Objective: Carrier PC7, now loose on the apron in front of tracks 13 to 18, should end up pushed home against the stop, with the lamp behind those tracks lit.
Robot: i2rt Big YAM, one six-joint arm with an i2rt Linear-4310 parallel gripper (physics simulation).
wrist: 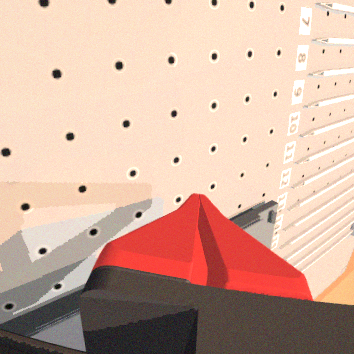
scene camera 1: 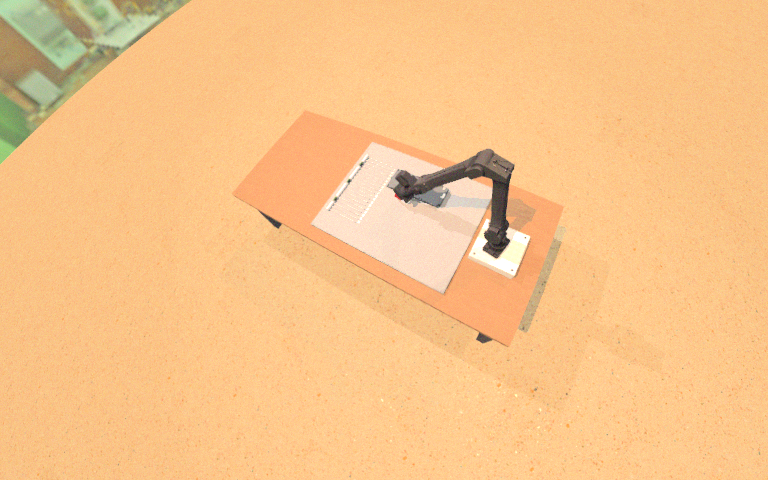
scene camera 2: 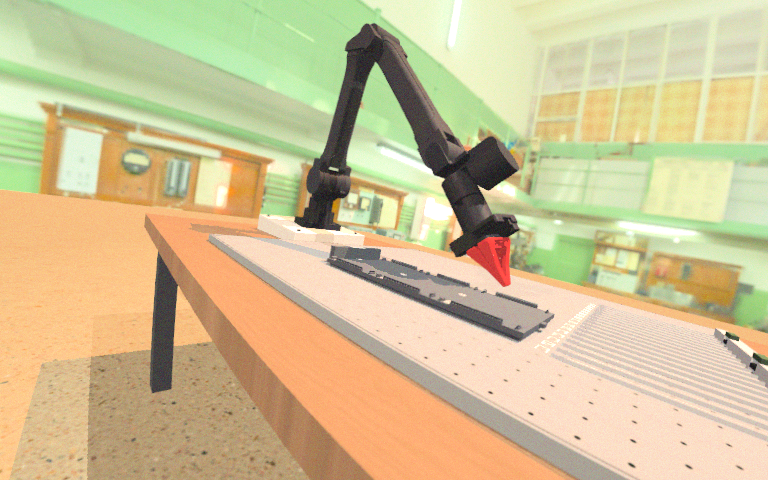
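Carrier PC7 is a long dark grey tray with a raised block at its rear end. It lies flat, its front end close to the labels of the higher-numbered tracks. My gripper is shut and empty, its red fingertips above board level by the carrier's front half. It hides the carrier's middle in the wrist view. The lamp behind this end of the tracks looks dark green, on the white stop rail.
The tracks and carrier lie on a pale perforated board on an orange-brown table. Two more dark green lamps sit along the rail. The arm stands on a white base plate.
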